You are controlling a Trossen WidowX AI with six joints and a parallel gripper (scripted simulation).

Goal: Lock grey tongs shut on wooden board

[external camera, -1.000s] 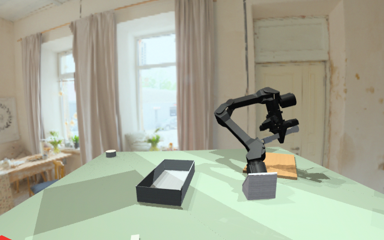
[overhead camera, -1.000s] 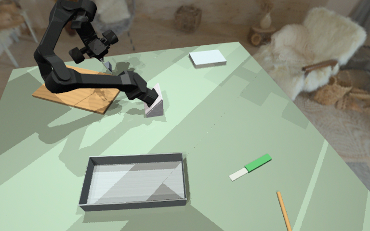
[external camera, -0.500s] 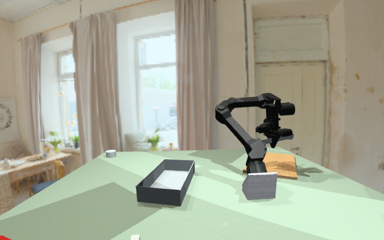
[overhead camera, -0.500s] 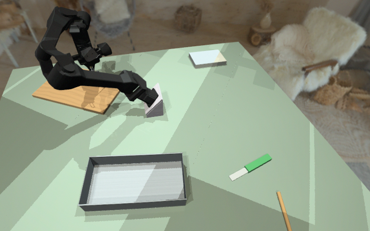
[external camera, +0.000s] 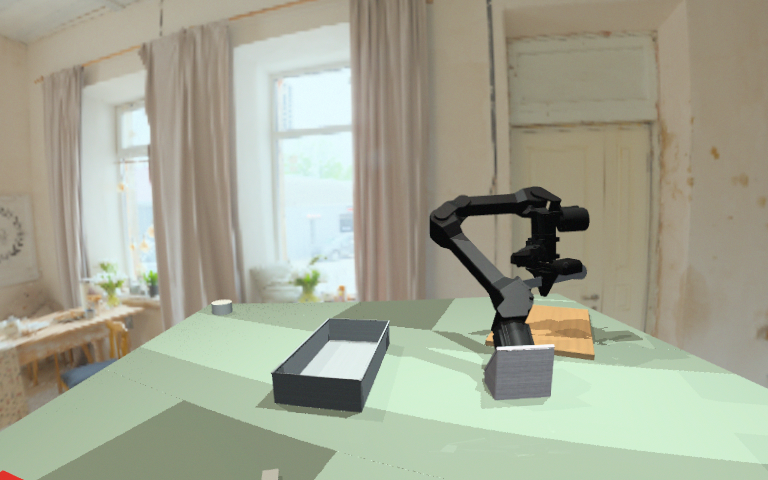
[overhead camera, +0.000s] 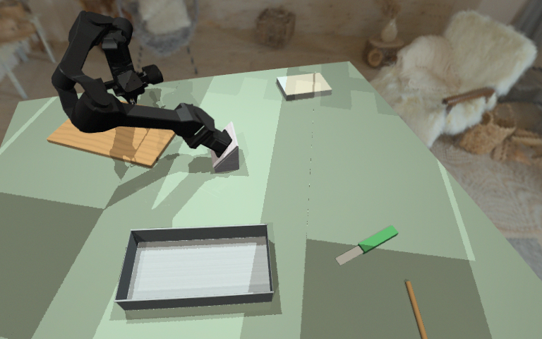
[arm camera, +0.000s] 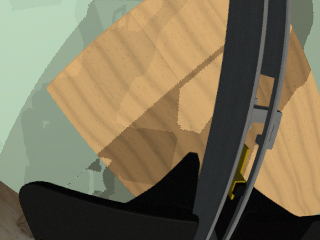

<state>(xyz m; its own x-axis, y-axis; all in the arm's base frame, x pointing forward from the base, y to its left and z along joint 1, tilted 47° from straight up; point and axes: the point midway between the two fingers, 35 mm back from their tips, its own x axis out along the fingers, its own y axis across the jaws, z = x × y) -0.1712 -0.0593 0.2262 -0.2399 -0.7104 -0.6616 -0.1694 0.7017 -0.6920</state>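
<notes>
Now: gripper tip 4 cm below the yellow lock piece and 2 cm short of it. The rest, counted from my gripper tip: dark roasting tin (50 cm ahead, 8 cm below, 5 cm to the left); wooden board (10 cm below, 6 cm to the right, 5 cm behind); cream block (60 cm to the left, 10 cm below, 5 cm behind).
</notes>
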